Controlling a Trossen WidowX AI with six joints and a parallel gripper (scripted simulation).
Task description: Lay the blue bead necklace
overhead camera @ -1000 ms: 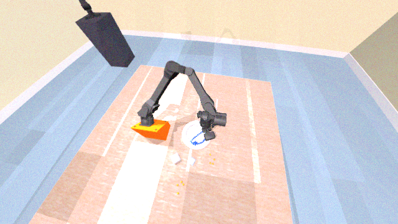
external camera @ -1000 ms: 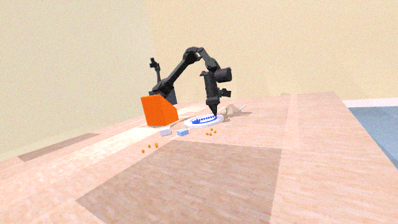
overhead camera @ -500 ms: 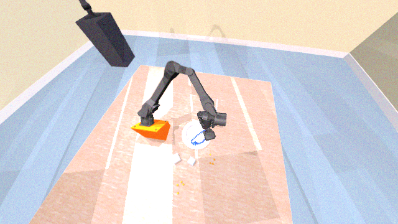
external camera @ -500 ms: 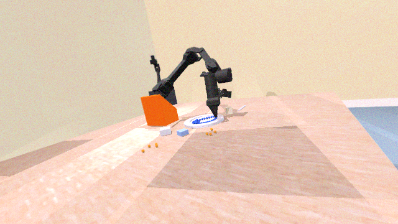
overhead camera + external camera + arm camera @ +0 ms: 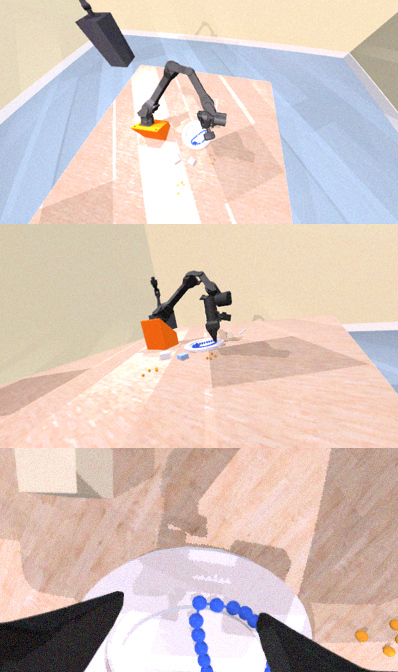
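Right now the round white bead board is 5 cm behind my gripper tip, 3 cm to the right of it and 1 cm below it. Also, from my gripper tip: white stick 22 cm to the left, 7 cm ahead, 2 cm below; then light blue cube 20 cm to the right, 6 cm behind, 1 cm below; then beige cube 10 cm to the left, 3 cm ahead.
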